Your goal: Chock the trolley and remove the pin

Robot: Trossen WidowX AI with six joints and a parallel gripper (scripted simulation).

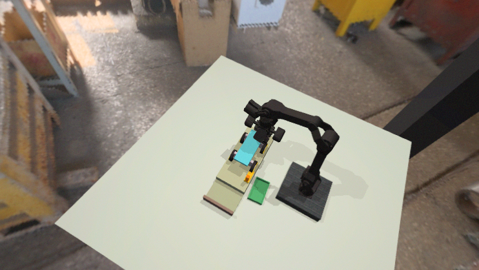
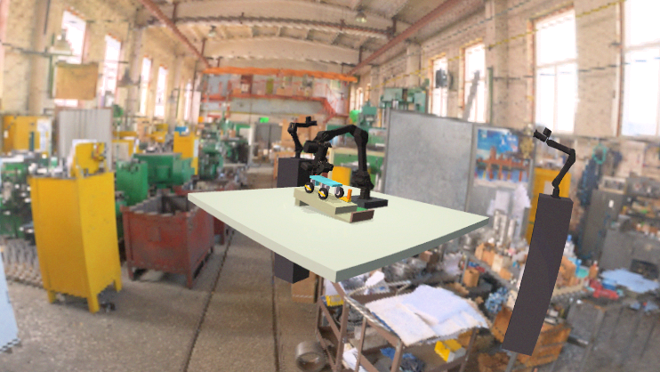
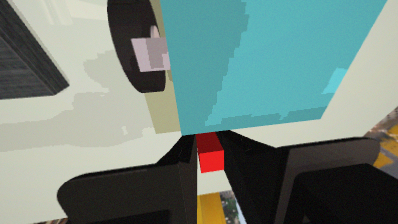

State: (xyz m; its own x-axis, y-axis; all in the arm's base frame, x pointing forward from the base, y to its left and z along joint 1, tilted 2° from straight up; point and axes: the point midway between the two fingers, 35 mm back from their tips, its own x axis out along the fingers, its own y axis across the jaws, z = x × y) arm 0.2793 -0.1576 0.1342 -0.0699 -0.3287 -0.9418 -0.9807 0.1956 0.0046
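Now: gripper tip 22 cm to the right of the yellow chock and 5 cm above it. Also, from my gripper tip: ramp: 11 cm to the left, 9 cm below, 4 cm ahead; then stop pin: right at my gripper tip; then trolley: 11 cm to the left, 4 cm ahead, 2 cm below.
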